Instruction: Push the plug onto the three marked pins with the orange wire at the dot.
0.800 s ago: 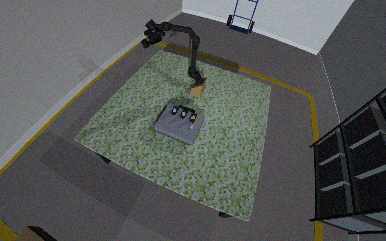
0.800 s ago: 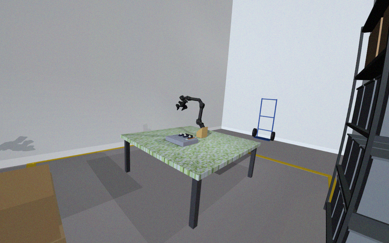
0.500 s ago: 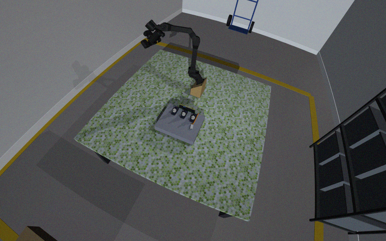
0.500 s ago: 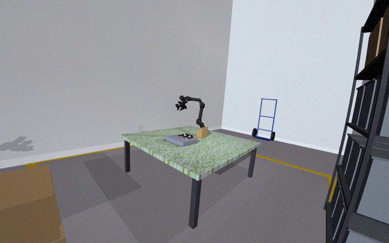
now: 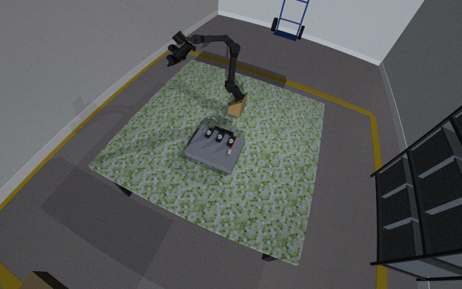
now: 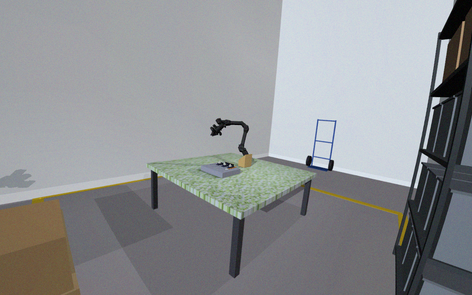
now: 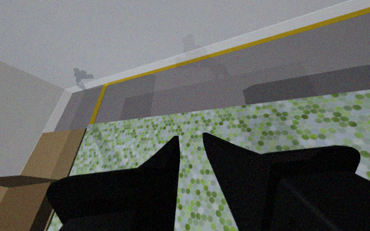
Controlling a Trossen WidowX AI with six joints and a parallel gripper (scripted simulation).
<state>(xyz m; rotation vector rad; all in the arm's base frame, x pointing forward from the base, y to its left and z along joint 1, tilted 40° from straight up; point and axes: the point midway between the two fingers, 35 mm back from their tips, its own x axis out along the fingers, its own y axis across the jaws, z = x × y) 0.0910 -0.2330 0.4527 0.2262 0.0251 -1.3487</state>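
The blue band lies 450 mm to the left of my gripper tip, 220 mm below it and 190 mm ahead of it. From my gripper tip the other things lie so: grey holder 460 mm to the left, 350 mm ahead, 270 mm below.
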